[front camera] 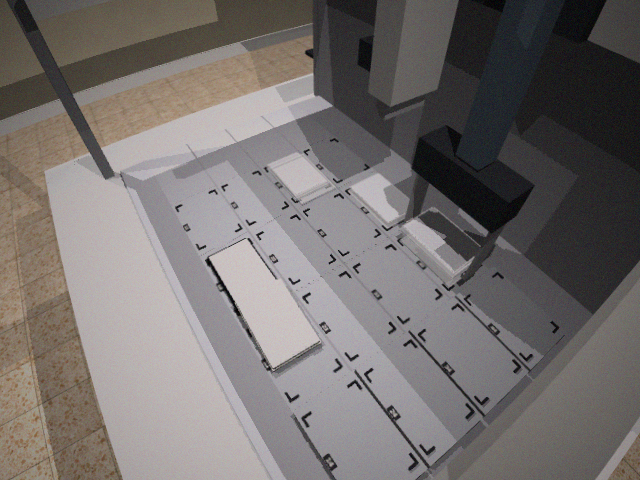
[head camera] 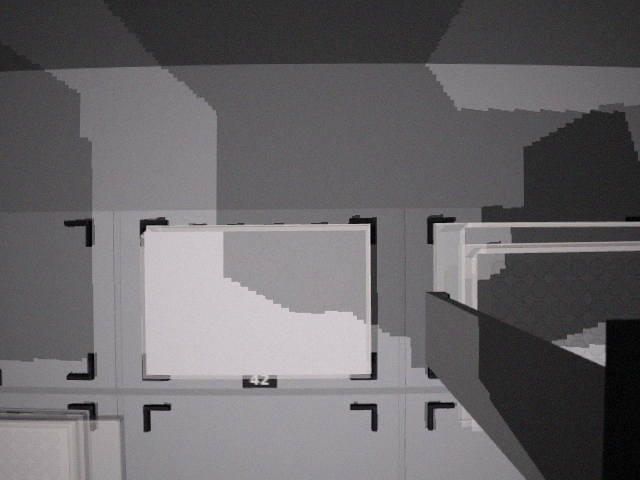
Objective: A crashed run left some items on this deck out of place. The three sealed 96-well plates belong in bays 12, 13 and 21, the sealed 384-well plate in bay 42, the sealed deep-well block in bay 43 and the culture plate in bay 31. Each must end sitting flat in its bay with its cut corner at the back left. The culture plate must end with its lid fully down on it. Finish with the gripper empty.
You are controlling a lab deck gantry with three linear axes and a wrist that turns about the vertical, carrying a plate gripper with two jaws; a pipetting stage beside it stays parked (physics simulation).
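Where they show: gripper, fingertip midpoint: [front camera: 439, 245] [head camera: 573, 325]; robot's base at its link origin: [front camera: 177, 208].
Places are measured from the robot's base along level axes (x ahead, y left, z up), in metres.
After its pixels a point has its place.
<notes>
A sealed plate with a grid of wells [front camera: 426, 235] @(z 0.055, x 0.372, y 0.332 m) [head camera: 547, 289] @(z 0.056, x 0.364, y 0.375 m) lies on a taller block [front camera: 434, 263] @(z 0.041, x 0.418, y 0.311 m) at bay 43. My gripper [front camera: 447, 240] @(z 0.031, x 0.392, y 0.353 m) is over this stack with one jaw at each short end. The jaws look slightly apart from it, so it appears open. In the head view its near jaw hides part of the stack. A flat sealed plate [front camera: 374, 196] @(z 0.014, x 0.218, y 0.349 m) [head camera: 206, 315] @(z 0.014, x 0.202, y 0.358 m) sits in bay 42, cut corner at back left. At bay 31, a plate [front camera: 297, 175] @(z 0.019, x 0.079, y 0.250 m) [head camera: 33, 449] @(z 0.018, x 0.105, y 0.284 m) has a clear layer [front camera: 319, 193] @(z 0.015, x 0.148, y 0.260 m) [head camera: 108, 449] @(z 0.015, x 0.146, y 0.284 m) sticking out to its right; I cannot tell the layers apart.
A long white slab [front camera: 263, 304] @(z 0.025, x 0.314, y 0.039 m) covers most of bays 12 and 13 near the front edge; what lies under it is hidden. The parked pipetting stage [front camera: 408, 56] hangs behind bay 42. A grey post [front camera: 67, 93] @(z 0.211, x -0.207, y -0.097 m) stands at the deck's left. Heavy shadows cover the back row.
</notes>
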